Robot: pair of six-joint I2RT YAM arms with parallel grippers.
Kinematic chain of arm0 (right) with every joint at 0, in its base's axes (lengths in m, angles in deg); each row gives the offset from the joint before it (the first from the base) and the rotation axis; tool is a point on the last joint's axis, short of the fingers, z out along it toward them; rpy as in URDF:
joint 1: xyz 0 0 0.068 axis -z
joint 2: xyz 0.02 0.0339 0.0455 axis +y
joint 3: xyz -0.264 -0.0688 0 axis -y
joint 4: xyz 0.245 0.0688 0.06 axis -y
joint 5: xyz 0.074 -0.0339 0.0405 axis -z
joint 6: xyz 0.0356 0 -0.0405 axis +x
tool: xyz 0 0 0 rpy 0 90 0
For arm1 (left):
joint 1: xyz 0 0 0.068 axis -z
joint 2: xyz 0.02 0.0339 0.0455 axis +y
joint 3: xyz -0.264 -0.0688 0 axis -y
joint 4: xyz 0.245 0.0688 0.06 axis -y
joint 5: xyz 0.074 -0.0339 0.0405 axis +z
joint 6: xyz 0.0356 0 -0.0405 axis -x
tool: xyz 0 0 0 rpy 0 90 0
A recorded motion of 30 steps. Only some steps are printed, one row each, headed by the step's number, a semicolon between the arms.
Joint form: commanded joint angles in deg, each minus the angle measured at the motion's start. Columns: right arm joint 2, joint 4, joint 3, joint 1, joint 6, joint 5; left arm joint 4, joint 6, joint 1, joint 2, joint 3, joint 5.
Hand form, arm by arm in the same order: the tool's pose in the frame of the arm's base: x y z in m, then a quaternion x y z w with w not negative. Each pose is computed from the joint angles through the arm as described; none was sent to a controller.
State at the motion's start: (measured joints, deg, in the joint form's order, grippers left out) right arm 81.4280 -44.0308 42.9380 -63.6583 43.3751 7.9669; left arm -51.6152 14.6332 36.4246 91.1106 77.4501 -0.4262
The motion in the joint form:
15: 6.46 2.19 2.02 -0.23 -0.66 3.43; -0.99 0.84 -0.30 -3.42 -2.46 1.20
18: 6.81 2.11 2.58 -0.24 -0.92 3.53; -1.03 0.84 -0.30 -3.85 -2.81 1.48
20: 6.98 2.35 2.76 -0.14 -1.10 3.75; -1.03 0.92 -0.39 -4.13 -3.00 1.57
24: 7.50 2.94 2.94 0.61 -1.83 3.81; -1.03 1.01 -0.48 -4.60 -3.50 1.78
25: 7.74 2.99 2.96 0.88 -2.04 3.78; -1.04 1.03 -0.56 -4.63 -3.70 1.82
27: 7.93 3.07 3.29 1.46 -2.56 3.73; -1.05 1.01 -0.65 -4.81 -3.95 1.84
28: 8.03 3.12 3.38 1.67 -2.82 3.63; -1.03 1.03 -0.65 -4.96 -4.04 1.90
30: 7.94 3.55 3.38 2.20 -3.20 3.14; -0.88 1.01 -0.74 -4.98 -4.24 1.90
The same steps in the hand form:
15: 0.1121 0.2128 0.1459 -0.17817 0.97793 -0.02288 0.10666; 0.2485 -0.1808 0.2824 0.17367 0.96129 -0.08712 0.19539
18: 0.1132 0.2149 0.1468 -0.18030 0.97740 -0.02273 0.10797; 0.2471 -0.1795 0.2827 0.17314 0.96129 -0.08512 0.19673
20: 0.1142 0.2158 0.1470 -0.18062 0.97704 -0.02241 0.11073; 0.2465 -0.1784 0.2831 0.17151 0.96140 -0.08475 0.19776
24: 0.1180 0.2161 0.1458 -0.18017 0.97696 -0.02244 0.11216; 0.2450 -0.1766 0.2828 0.16962 0.96178 -0.08302 0.19830
25: 0.1192 0.2159 0.1449 -0.17984 0.97713 -0.02391 0.11096; 0.2450 -0.1760 0.2819 0.16878 0.96226 -0.08194 0.19711
27: 0.1221 0.2161 0.1455 -0.17915 0.97720 -0.02321 0.11156; 0.2445 -0.1751 0.2815 0.16819 0.96251 -0.08130 0.19665
28: 0.1231 0.2161 0.1455 -0.17960 0.97719 -0.02285 0.11101; 0.2440 -0.1747 0.2818 0.16788 0.96241 -0.08117 0.19747
30: 0.1252 0.2158 0.1458 -0.17814 0.97764 -0.01751 0.11037; 0.2442 -0.1742 0.2809 0.16730 0.96257 -0.08087 0.19732

